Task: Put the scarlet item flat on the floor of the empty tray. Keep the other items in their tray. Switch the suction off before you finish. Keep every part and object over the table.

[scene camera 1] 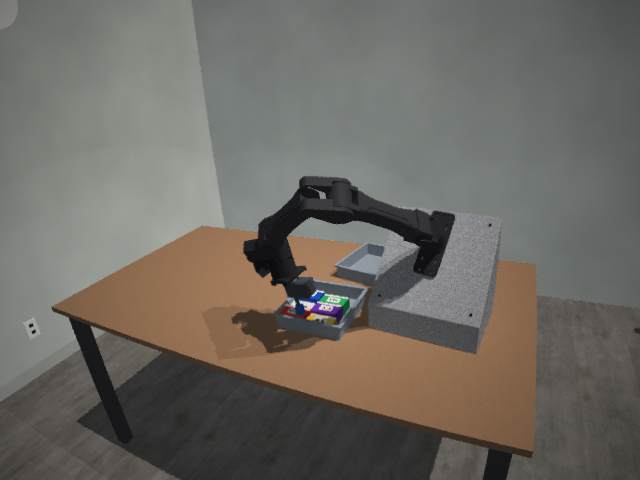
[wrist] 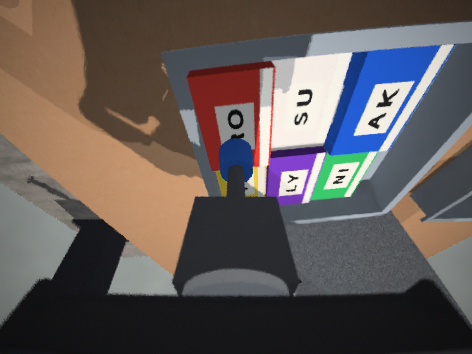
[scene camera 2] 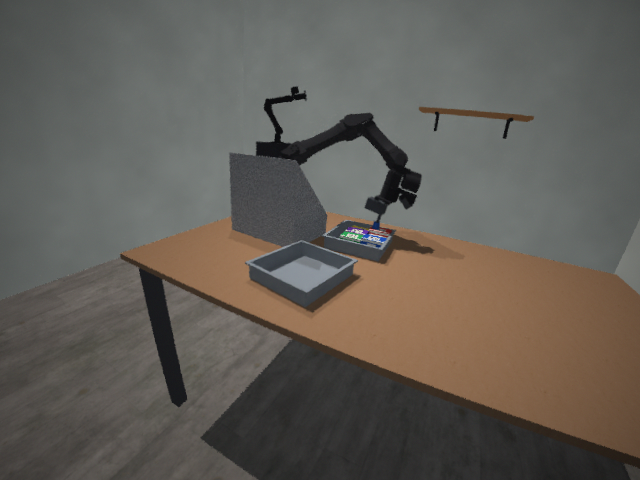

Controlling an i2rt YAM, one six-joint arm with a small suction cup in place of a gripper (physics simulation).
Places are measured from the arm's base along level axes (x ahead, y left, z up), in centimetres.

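Pixels of known places: hand, tool point: [scene camera 1: 301, 315] [wrist: 235, 149] [scene camera 2: 374, 230]; arm's base, link origin: [scene camera 1: 434, 243] [scene camera 2: 276, 176].
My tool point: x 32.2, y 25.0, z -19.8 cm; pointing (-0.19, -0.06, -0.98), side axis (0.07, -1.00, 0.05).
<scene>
For each thing: its top centre in the pictures, then the offset to it from my tool point. "*": a spot on its surface instead.
- scarlet item, top centre: [wrist: 236, 130] [scene camera 1: 294, 311] [scene camera 2: 380, 229] dx +2.6, dy +0.2, dz +0.9 cm
- filled tray, top centre: [wrist: 323, 169] [scene camera 1: 322, 300] [scene camera 2: 361, 232] dx -1.6, dy -9.0, dz +0.9 cm
- white item, top centre: [wrist: 302, 108] [scene camera 1: 302, 306] dx +3.9, dy -5.4, dz -0.7 cm
- empty tray, top centre: [scene camera 2: 303, 261] [scene camera 1: 376, 258] dx -2.4, dy -44.4, dz +0.9 cm
- blue item, top centre: [wrist: 381, 111] [scene camera 1: 309, 293] [scene camera 2: 374, 238] dx +4.8, dy -11.0, dz +0.9 cm
- purple item, top centre: [wrist: 292, 183] [scene camera 1: 326, 307] [scene camera 2: 357, 230] dx -4.5, dy -6.7, dz +0.3 cm
- green item, top centre: [wrist: 340, 176] [scene camera 1: 333, 299] [scene camera 2: 352, 235] dx -3.6, dy -12.4, dz +0.0 cm
- yellow item, surface spot: [wrist: 222, 187] * dx -6.4, dy +1.2, dz -0.7 cm
The scarlet item [scene camera 1: 286, 311] [scene camera 2: 383, 232] [wrist: 220, 90], a flat red block with a white label reading "RO", is in the filled tray [scene camera 1: 307, 326] [scene camera 2: 356, 249] [wrist: 345, 42]. In the wrist view it lies beside the white item [wrist: 312, 80], and its dark red end face shows. My gripper [scene camera 1: 299, 310] [scene camera 2: 376, 225] [wrist: 236, 156], a blue suction cup, touches the scarlet item's top over the near end of the label and appears stuck to it; any lift is too small to tell. The empty tray [scene camera 1: 353, 273] [scene camera 2: 276, 281] stands beside the filled one.
The filled tray also holds a blue item [wrist: 370, 65], a purple item [scene camera 1: 333, 311] [wrist: 280, 185], a green item [scene camera 1: 341, 301] [wrist: 334, 187] and a yellow item [wrist: 222, 187]. A grey speckled block [scene camera 1: 429, 315] [scene camera 2: 268, 201] carries the arm and stands close to the trays.
</scene>
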